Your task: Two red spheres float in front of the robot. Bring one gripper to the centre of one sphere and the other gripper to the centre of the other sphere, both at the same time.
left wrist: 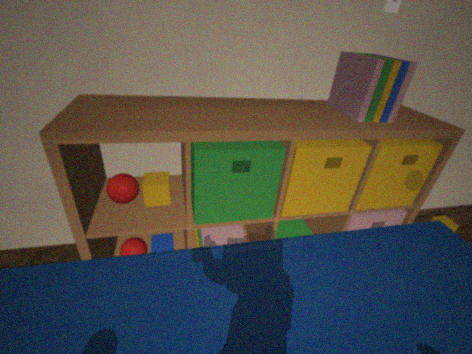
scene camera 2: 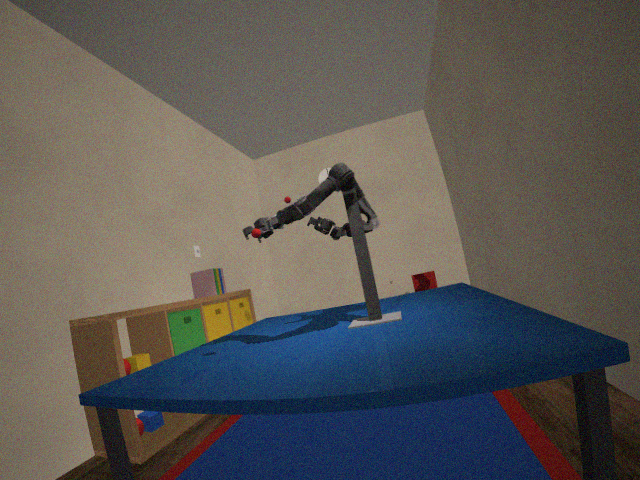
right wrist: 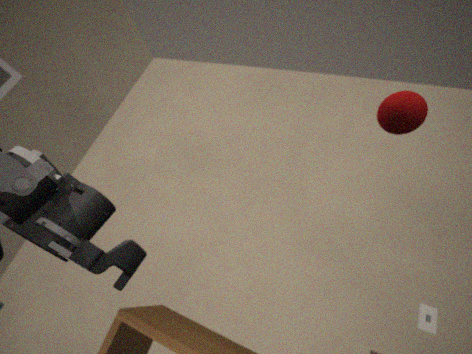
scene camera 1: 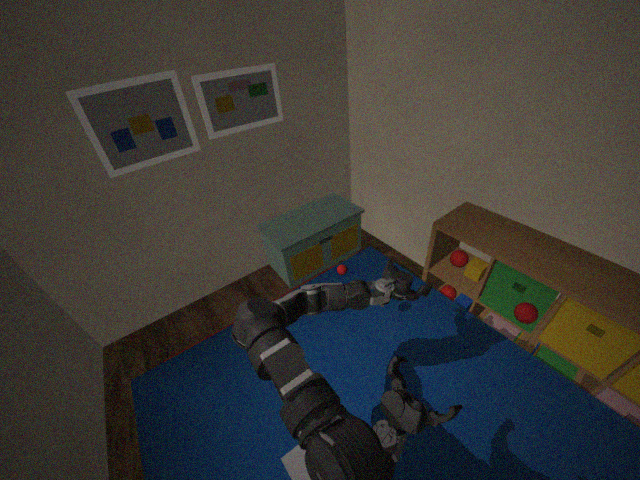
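One floating red sphere (scene camera 1: 341, 269) (scene camera 2: 256, 233) shows beyond the left arm in scene camera 1 and overlaps the left gripper in scene camera 2. The other floating red sphere (scene camera 1: 526, 313) (scene camera 2: 287, 199) shows against the green bin in scene camera 1 and above the left forearm in scene camera 2. A floating red sphere (right wrist: 402, 112), apparently this one, is at the upper right of the right wrist view. My left gripper (scene camera 1: 413, 276) (scene camera 2: 251, 239) is open and empty, its sphere gap unclear. My right gripper (scene camera 1: 429, 386) (scene camera 2: 309, 223) is open and empty, lower and apart from both spheres.
The left arm's hand (right wrist: 75, 215) shows at left in the right wrist view. The blue table (scene camera 2: 413, 361) lies below the arms. A wooden shelf unit (scene camera 1: 516, 227) (left wrist: 210, 115) holds bins and two other red balls (left wrist: 123, 188) (left wrist: 134, 247). A teal cabinet (scene camera 1: 310, 219) stands in the corner.
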